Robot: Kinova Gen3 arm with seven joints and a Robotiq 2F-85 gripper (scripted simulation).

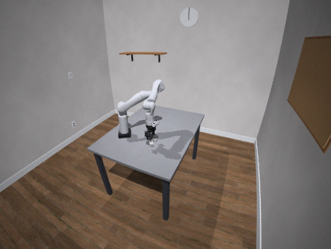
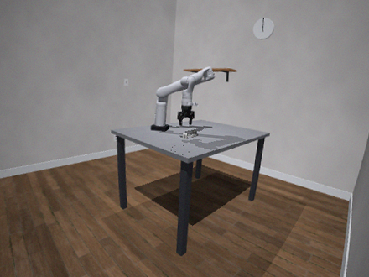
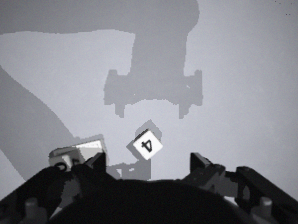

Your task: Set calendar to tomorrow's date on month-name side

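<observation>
The white digit cube lies 90 mm below my hand. The rest, counted from my hand: calendar tray 110 mm to the left, 90 mm below.
</observation>
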